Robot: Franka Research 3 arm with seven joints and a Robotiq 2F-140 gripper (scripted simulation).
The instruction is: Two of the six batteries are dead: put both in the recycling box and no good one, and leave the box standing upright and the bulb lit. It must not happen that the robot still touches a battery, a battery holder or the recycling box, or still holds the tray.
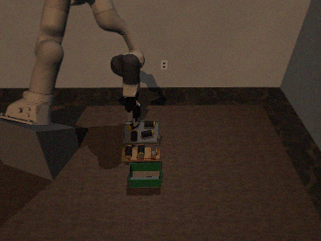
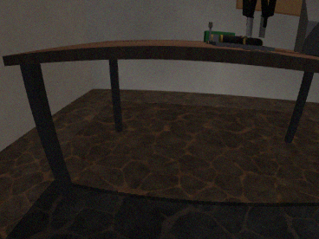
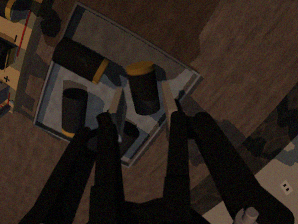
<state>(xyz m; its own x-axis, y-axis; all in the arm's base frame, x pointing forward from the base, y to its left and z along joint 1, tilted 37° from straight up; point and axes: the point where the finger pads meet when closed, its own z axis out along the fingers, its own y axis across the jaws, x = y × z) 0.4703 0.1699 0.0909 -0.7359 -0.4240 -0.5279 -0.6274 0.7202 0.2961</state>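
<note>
The yellow bulb lies 14 cm ahead of my hand, 17 cm to the right of it and 1 cm above it. Also, from my hand: grey tray (5 cm ahead, 3 cm to the right, 7 cm below); then green recycling box (8 cm ahead, 36 cm to the right, 6 cm below).
</note>
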